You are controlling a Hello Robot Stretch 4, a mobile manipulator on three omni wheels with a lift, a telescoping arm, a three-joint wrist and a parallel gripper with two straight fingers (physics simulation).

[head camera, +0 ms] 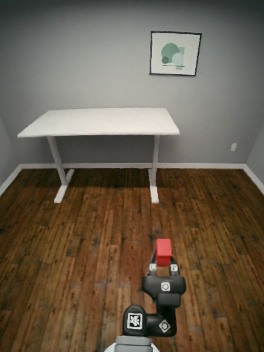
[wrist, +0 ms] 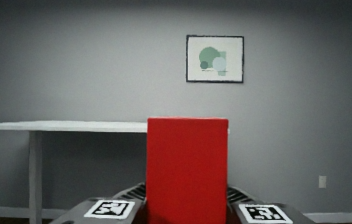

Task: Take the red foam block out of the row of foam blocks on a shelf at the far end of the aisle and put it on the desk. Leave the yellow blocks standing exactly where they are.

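Places are measured from the robot's base along level axes (x ahead, y left, z up), in metres.
Pixels of known places: gripper, fingertip midpoint: [wrist: 185, 195].
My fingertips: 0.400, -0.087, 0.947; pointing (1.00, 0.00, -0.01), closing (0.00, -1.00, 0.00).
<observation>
Behind a point stands the place of what it marks, as x, y, z.
The red foam block [head camera: 163, 251] @(0.369, -0.084, 1.006) [wrist: 187, 170] @(0.356, -0.087, 0.977) stands upright between the fingers of my gripper [head camera: 163, 260], which is shut on it. In the wrist view the block covers the middle of the lower half and hides the fingertips. The white desk [head camera: 102, 122] @(1.726, 0.396, 0.923) [wrist: 75, 126] @(1.495, 0.574, 0.923) stands against the far wall, ahead and to the left of the gripper in the head view. The gripper and block are apart from the desk, over the floor in front of it. The yellow blocks and their shelf do not show in either view.
The desk's legs [head camera: 154, 170] @(1.855, -0.178, 0.250) [wrist: 35, 175] @(1.791, 1.041, 0.525) stand on feet on the wooden floor [head camera: 95, 240] @(0.991, 0.435, -0.027). A framed picture [head camera: 175, 54] @(2.293, -0.355, 1.534) [wrist: 215, 59] @(2.294, -0.351, 1.526) hangs on the grey wall to the right of the desk's middle. A wall outlet [head camera: 233, 147] @(2.366, -1.416, 0.365) [wrist: 322, 181] @(2.361, -1.414, 0.378) is low on the right.
</observation>
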